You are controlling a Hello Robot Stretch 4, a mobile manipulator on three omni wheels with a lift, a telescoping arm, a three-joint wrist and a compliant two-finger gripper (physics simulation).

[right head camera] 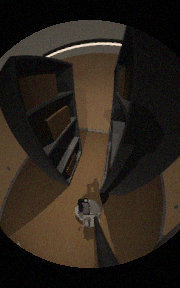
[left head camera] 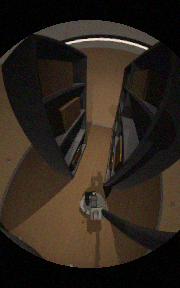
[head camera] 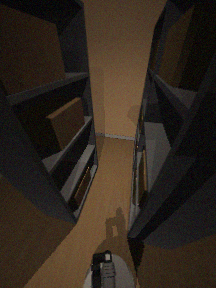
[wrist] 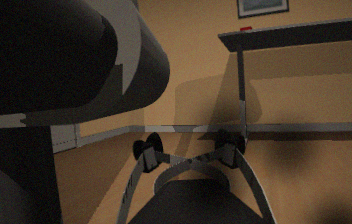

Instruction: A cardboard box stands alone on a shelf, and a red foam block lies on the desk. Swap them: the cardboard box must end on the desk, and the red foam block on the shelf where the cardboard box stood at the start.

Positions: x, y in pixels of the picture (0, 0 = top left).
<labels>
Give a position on a tall shelving unit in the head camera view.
47, 177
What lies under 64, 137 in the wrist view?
A grey door.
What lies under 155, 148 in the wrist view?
My gripper.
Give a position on a tall shelving unit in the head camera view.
At 170, 217
</labels>
